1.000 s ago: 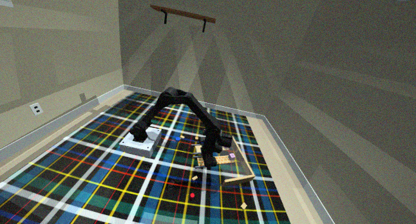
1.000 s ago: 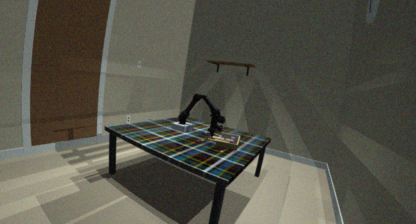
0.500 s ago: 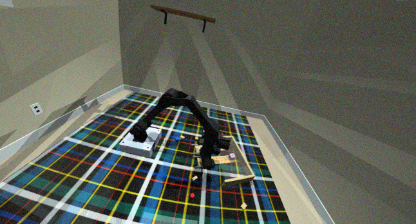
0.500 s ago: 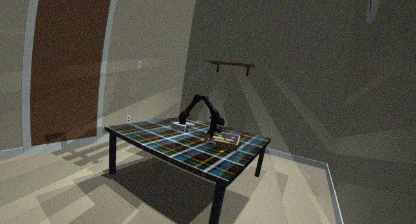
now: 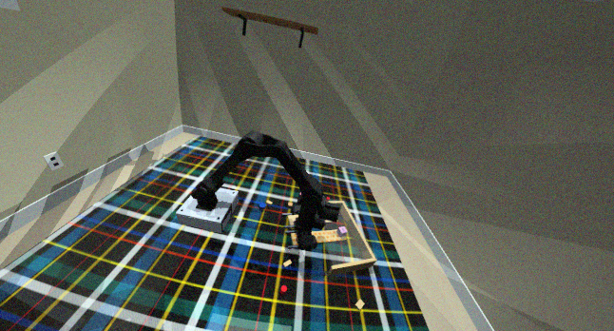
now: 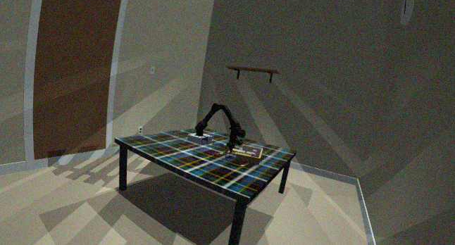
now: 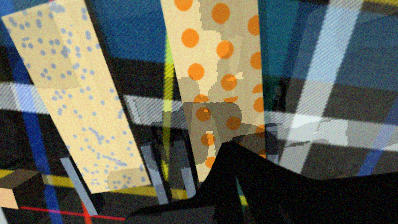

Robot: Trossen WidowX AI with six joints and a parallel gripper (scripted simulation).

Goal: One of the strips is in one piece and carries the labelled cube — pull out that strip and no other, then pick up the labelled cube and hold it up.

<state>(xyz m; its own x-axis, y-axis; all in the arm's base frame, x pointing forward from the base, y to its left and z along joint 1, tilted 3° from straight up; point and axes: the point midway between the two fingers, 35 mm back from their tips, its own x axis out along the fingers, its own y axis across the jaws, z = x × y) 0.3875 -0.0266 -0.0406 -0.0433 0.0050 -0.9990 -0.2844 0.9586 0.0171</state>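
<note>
Now: the dotted strip 90 mm ahead of my gripper tip and 30 mm to the left of it.
</note>
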